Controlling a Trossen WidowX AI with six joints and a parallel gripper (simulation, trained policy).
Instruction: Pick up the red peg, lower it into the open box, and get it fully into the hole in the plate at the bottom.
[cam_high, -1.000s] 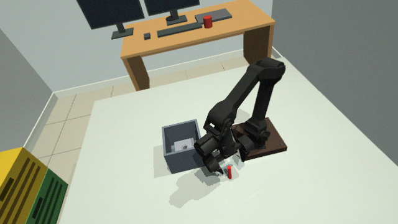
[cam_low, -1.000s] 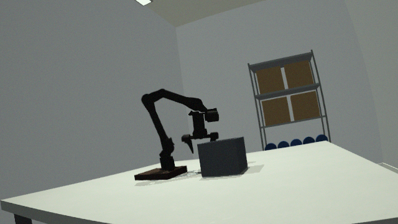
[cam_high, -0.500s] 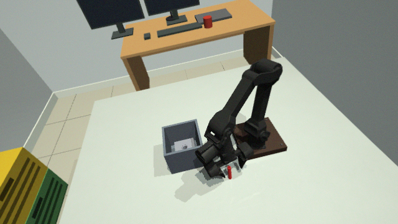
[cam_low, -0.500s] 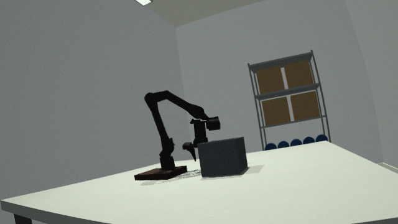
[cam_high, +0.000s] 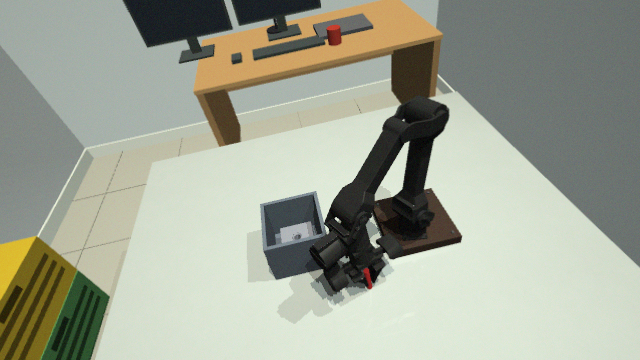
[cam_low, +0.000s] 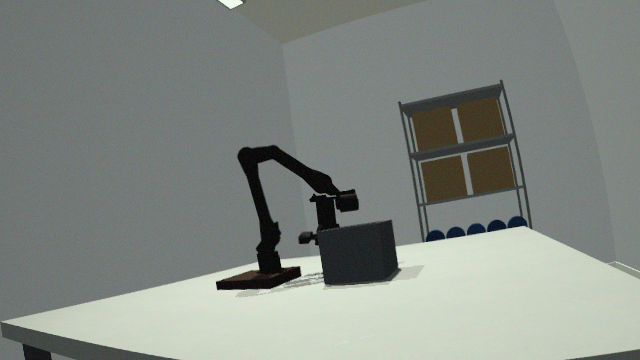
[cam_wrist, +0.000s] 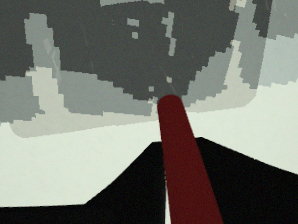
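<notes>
Now: the pale plate 180 mm ahead of my gripper tip, 140 mm to the right of it and 20 mm above it. The rest, counted from my gripper tip: red peg 10 mm to the right, 10 mm above.
</notes>
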